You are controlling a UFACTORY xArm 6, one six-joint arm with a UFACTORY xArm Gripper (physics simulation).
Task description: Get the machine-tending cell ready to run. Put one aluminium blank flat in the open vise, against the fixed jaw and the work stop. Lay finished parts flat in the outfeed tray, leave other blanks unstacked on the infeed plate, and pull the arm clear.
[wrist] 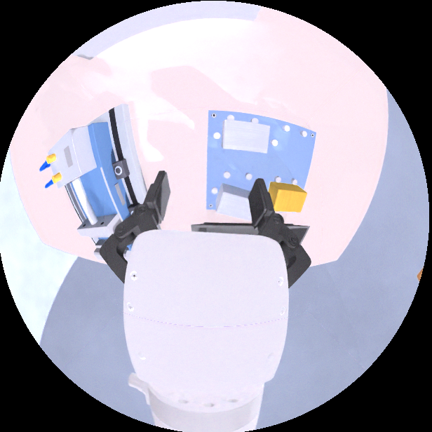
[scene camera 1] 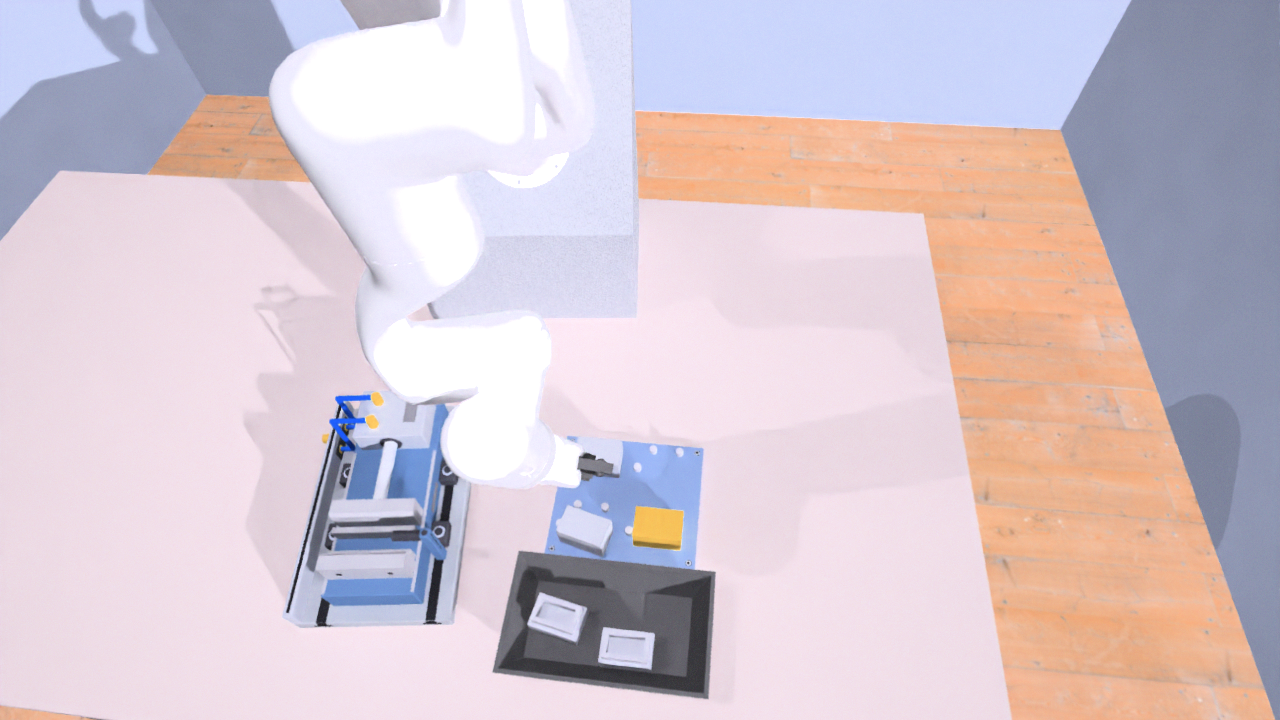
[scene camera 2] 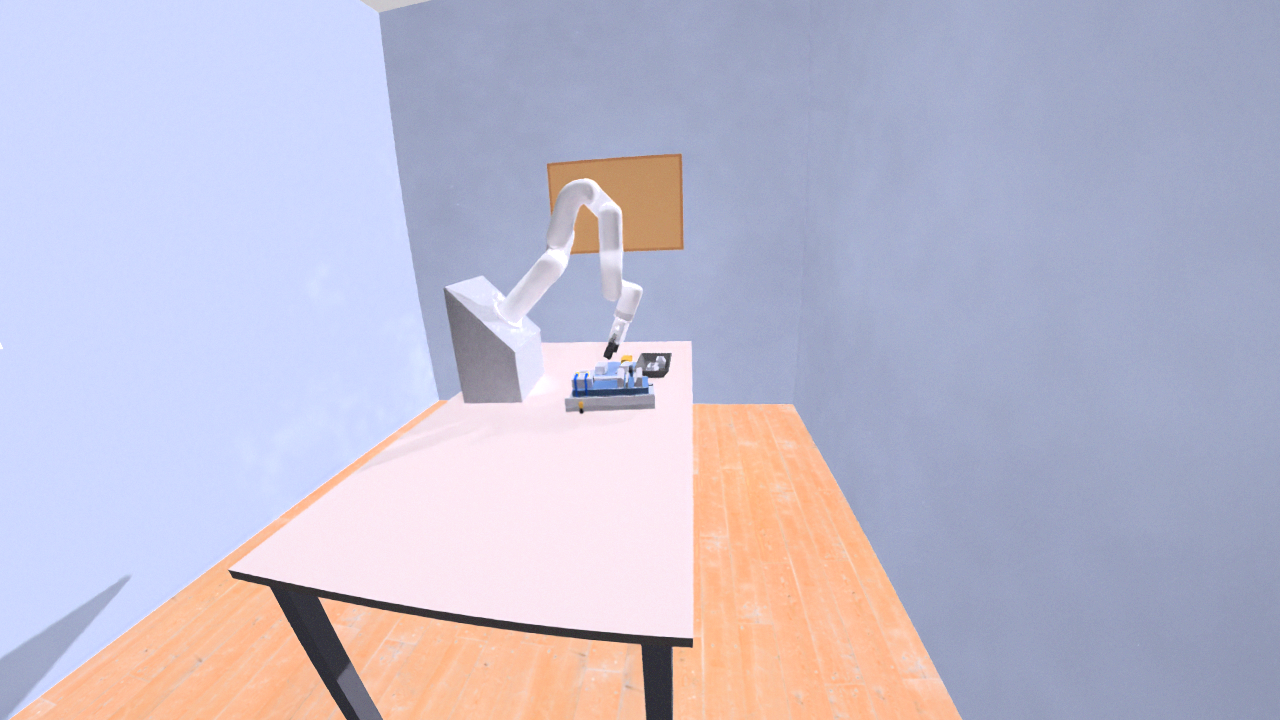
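Where they show: gripper, fingertip midpoint: [scene camera 2: 609, 354]; arm's base at its link origin: [scene camera 2: 506, 316].
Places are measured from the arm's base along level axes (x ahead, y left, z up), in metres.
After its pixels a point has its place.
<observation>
My gripper [scene camera 1: 613, 469] [scene camera 2: 609, 354] @[x 0.363, y 0.128, z -0.182 m] [wrist: 210, 183] is open and empty above the infeed plate [scene camera 1: 671, 483] @[x 0.318, y 0.269, z -0.272 m] [wrist: 260, 162]. One aluminium blank [scene camera 1: 611, 445] @[x 0.298, y 0.183, z -0.236 m] [wrist: 246, 136] lies flat at the plate's back left, partly hidden by the gripper in scene view 1. Another grey blank [scene camera 1: 584, 530] @[x 0.420, y 0.180, z -0.233 m] [wrist: 234, 200] sits askew at the front left; whether it is flat is unclear. An orange block [scene camera 1: 657, 528] @[x 0.397, y 0.267, z -0.236 m] [wrist: 287, 197] is at the front right. The vise [scene camera 1: 371, 591] @[x 0.551, y -0.040, z -0.220 m] [wrist: 105, 170] is open, with no blank visible between its jaws. Two pocketed parts [scene camera 1: 557, 617] @[x 0.525, y 0.175, z -0.247 m] [scene camera 1: 626, 647] @[x 0.539, y 0.262, z -0.247 m] lie apart in the outfeed tray [scene camera 1: 712, 626] @[x 0.497, y 0.353, z -0.238 m].
The vise's work stop [scene camera 1: 433, 542] @[x 0.485, y 0.016, z -0.202 m] stands at the jaws' plate side. Blue hooks with yellow tips [scene camera 1: 356, 420] @[x 0.366, y -0.130, z -0.170 m] [wrist: 50, 170] stand at the vise's rear. Small round pins rise from the infeed plate. The grey arm pedestal [scene camera 1: 537, 277] @[x 0.080, y 0.017, z -0.182 m] [scene camera 2: 487, 349] @[x 0.024, y -0.182, z -0.077 m] stands behind.
</observation>
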